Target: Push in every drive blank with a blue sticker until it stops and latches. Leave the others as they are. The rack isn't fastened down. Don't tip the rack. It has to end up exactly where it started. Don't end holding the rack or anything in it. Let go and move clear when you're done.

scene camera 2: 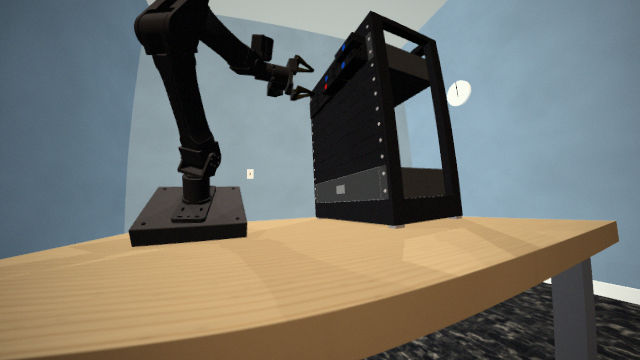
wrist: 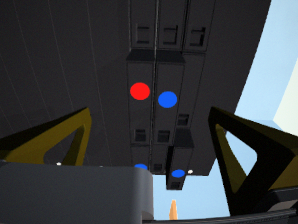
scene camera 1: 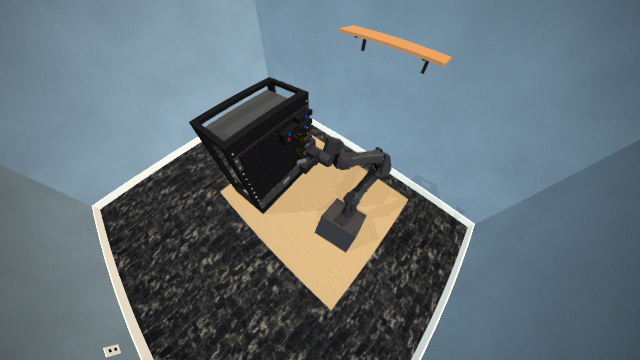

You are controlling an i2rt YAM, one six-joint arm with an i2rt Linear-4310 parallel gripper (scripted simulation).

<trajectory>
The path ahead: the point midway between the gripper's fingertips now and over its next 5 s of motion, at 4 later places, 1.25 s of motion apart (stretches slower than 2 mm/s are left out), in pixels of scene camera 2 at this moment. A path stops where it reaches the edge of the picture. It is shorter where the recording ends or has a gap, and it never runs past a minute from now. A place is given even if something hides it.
My gripper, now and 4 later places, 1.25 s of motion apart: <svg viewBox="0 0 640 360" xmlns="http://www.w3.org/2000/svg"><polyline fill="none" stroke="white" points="314,82 330,51 308,74 326,75 332,78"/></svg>
</trajectory>
